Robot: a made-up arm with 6 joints.
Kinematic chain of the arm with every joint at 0, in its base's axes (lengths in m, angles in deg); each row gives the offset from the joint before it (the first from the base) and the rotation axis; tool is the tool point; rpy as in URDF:
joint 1: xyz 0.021 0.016 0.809 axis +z
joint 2: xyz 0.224 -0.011 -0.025 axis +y
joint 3: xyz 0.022 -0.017 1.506 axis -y
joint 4: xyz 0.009 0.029 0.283 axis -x
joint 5: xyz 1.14 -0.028 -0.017 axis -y
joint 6: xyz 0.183 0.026 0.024 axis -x
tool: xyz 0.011 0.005 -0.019 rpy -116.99 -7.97 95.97
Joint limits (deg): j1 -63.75..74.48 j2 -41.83..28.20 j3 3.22..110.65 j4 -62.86..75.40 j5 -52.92..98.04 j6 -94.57..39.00
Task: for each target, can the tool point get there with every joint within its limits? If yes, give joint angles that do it. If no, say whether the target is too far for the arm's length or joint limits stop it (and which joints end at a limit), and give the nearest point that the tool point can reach.
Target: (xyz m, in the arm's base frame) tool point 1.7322 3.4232 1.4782
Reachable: no: too far | nearest point 1.0536 2.0720 1.8077 | short by 1.548 m
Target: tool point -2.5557 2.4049 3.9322
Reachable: no: too far | nearest point -1.3544 1.2912 2.7339 | short by 2.030 m
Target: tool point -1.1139 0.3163 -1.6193
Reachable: no: joint limits stop it (at a limit: joint 2, joint 3, joint 5, joint 6) | nearest point -1.8566 0.5128 2.0221 | short by 3.722 m
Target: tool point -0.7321 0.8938 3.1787
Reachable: yes | joints -48.85 -29.27 71.07 -2.59 76.78 -69.47
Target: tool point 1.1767 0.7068 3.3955
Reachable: yes | joints 33.29 18.56 64.17 -28.35 44.03 10.20
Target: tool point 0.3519 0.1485 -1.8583
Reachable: no: joint limits stop it (at a limit: joint 2, joint 3, joint 5) | nearest point 2.0205 0.8166 1.6679 | short by 3.958 m
